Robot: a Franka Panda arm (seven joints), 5 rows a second.
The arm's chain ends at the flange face. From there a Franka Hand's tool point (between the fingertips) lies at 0.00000 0.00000 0.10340 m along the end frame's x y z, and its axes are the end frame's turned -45 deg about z.
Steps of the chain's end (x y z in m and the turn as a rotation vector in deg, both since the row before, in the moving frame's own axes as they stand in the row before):
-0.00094 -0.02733 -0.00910 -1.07 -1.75 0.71
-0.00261 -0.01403 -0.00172 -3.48 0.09 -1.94
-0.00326 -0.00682 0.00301 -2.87 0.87 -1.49
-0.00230 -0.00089 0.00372 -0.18 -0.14 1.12
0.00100 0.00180 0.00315 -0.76 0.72 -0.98
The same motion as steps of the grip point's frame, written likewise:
0.01507 -0.02088 -0.00917 0.48 -1.99 0.71
0.00383 -0.00714 -0.00191 -2.52 -2.40 -1.94
0.00003 -0.00232 0.00287 -2.64 -1.41 -1.49
-0.00141 -0.00221 0.00372 -0.03 -0.23 1.12
-0.00060 0.00387 0.00313 -1.05 -0.03 -0.98

